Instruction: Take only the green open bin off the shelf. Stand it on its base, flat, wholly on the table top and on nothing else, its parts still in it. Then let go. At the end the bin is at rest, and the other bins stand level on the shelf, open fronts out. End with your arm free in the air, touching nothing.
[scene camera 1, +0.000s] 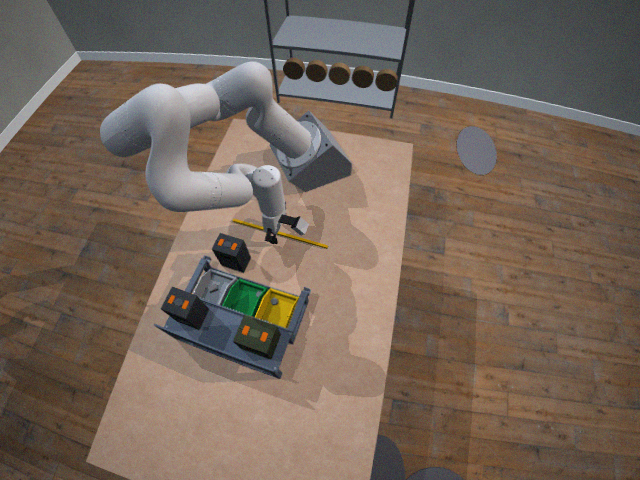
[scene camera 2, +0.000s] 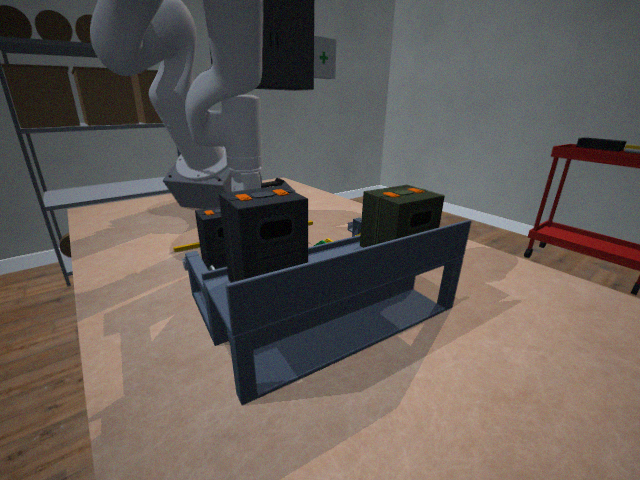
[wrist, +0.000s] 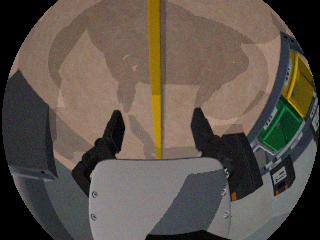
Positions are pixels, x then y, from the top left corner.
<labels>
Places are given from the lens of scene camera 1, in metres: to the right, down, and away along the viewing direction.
gripper (scene camera 1: 278, 232): -0.15, -0.03, 1.28
green open bin (scene camera 1: 242, 297): -0.26, 0.19, 1.16
yellow bin (scene camera 1: 277, 314): -0.14, 0.24, 1.13
</labels>
